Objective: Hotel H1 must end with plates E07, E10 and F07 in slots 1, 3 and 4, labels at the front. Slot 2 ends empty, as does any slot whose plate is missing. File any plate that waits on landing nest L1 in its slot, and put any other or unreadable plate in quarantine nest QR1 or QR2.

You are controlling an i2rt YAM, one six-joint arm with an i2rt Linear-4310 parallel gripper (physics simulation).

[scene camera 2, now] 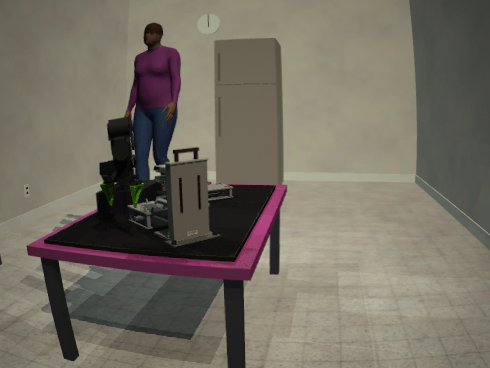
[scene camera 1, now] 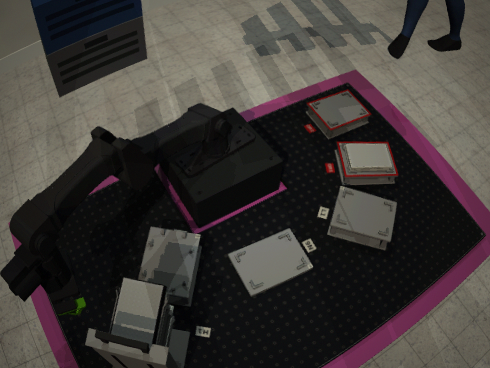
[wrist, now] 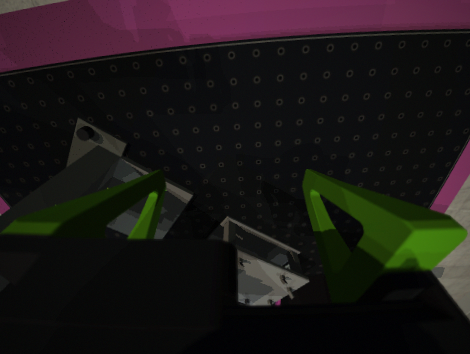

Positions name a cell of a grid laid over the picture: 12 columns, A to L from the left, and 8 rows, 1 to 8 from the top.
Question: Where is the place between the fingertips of my gripper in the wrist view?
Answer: F5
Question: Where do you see an upright panel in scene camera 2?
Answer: E5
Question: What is my gripper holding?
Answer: Nothing.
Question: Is my gripper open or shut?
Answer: Open.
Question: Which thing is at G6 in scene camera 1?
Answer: A nest N6.
